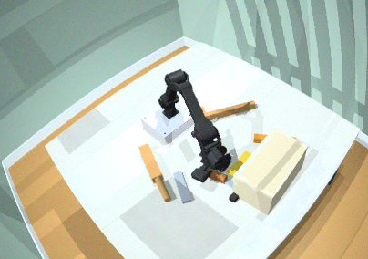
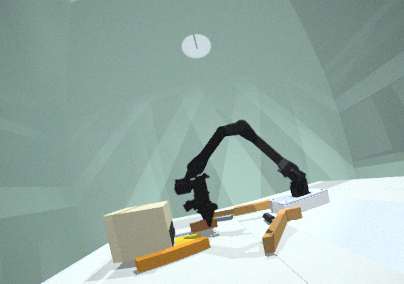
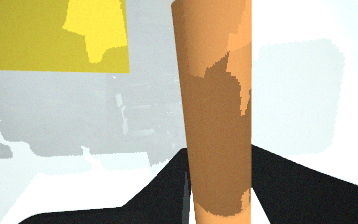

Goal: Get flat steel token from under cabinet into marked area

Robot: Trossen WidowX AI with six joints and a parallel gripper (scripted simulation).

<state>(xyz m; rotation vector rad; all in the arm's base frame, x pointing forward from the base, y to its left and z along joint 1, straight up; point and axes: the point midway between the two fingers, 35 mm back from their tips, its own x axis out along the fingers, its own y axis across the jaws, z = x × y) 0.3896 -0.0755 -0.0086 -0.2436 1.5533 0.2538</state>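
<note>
Right now my gripper tip is 130 mm to the left of the grey flat bar and 30 mm past it. Round my gripper tip: orange paddle (180 mm to the right, 140 mm behind, 10 mm above); orange bar (340 mm to the left, 80 mm ahead, 10 mm above).
</note>
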